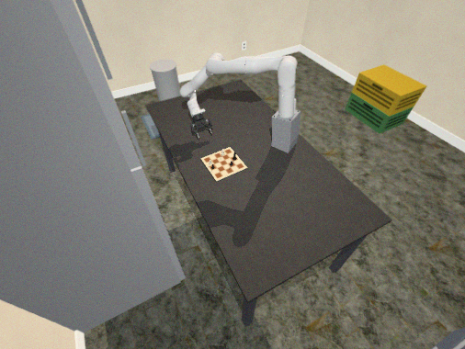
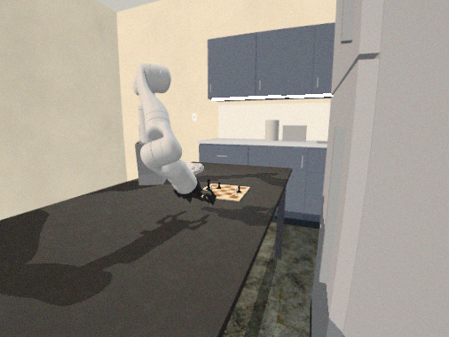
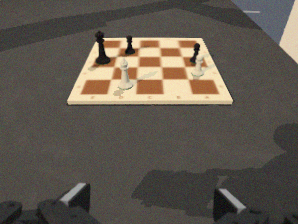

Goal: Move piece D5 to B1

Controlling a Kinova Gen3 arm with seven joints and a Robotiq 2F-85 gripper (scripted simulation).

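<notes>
Right now my hand is 190 mm to the right of the pale white piece, 50 mm past it and 10 mm above it. From my hand the other things lie so: chessboard (270 mm to the left, 40 mm below, 20 mm behind); black piece (260 mm to the left, 100 mm behind, 10 mm below).
</notes>
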